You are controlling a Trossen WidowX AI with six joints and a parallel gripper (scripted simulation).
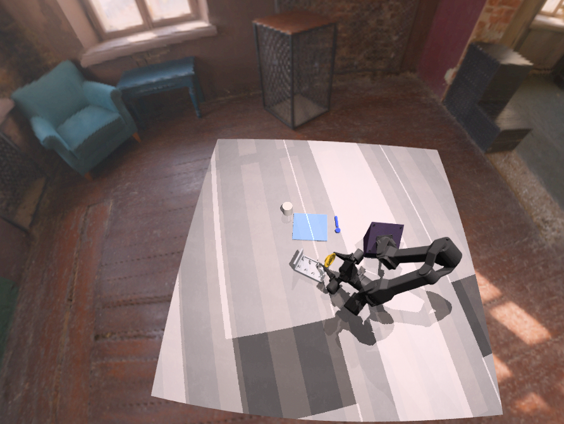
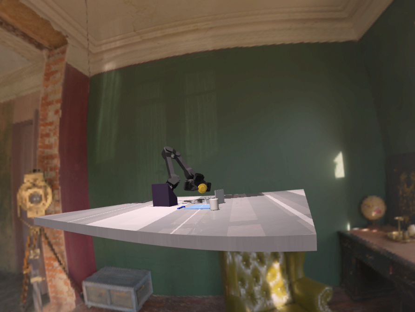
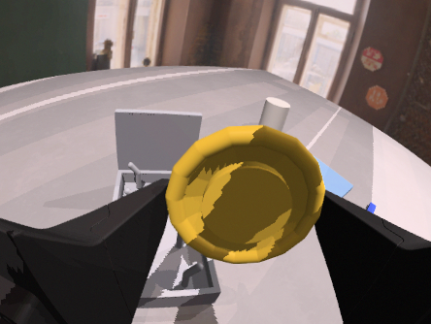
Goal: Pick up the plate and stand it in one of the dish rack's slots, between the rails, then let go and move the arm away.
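My gripper tip is now 70 mm above the grey dish rack, 60 mm short of it and 10 mm to the right of it. The rest, counted from my gripper tip: blue spoon (190 mm to the right, 90 mm below, 70 mm behind); then light blue mat (190 mm to the right, 90 mm below, 50 mm ahead); then yellow plate (10 mm to the left, 10 mm behind).
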